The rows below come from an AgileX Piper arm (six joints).
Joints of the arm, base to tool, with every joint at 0 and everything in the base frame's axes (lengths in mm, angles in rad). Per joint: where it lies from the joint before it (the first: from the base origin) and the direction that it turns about. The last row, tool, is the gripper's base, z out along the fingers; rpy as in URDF.
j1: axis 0 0 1 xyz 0 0 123
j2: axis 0 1 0 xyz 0 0 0
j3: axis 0 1 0 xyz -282.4 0 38.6
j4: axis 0.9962 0 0.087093 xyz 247.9 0 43.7
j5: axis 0 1 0 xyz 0 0 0
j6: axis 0.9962 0 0.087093 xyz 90.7 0 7.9
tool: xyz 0 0 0 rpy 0 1.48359 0
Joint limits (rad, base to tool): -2.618..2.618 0..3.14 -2.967..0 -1.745..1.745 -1.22..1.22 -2.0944..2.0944
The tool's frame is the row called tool.
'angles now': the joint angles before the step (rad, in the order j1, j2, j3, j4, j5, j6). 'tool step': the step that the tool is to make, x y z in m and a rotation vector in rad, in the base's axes. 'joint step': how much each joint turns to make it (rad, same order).
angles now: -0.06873 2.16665 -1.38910 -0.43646 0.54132 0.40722
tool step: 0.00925 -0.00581 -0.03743 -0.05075 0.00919 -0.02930
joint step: 0.00000 0.11213 -0.03394 -0.16544 -0.03525 0.16931
